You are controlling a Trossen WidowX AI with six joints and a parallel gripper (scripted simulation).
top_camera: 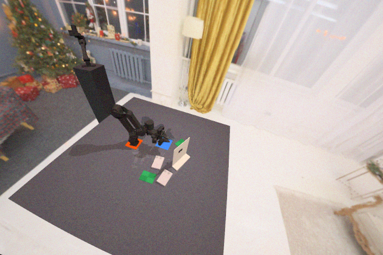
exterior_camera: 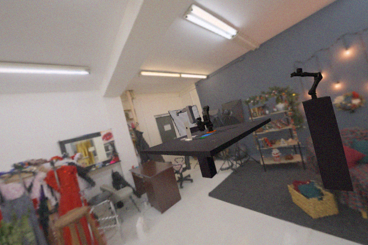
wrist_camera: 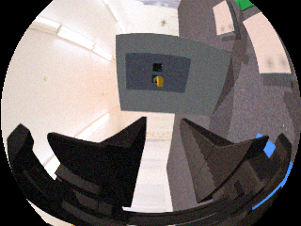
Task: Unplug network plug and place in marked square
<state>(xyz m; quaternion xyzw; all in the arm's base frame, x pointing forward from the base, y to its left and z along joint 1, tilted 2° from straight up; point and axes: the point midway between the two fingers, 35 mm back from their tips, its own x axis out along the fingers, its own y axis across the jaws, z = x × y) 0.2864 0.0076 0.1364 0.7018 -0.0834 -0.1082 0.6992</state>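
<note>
The upright panel lies 11 cm ahead of my gripper tip, 7 cm to the right of it and 5 cm below it. From my gripper tip the other things lie so: marked square 15 cm below, 8 cm to the left, 7 cm behind.
</note>
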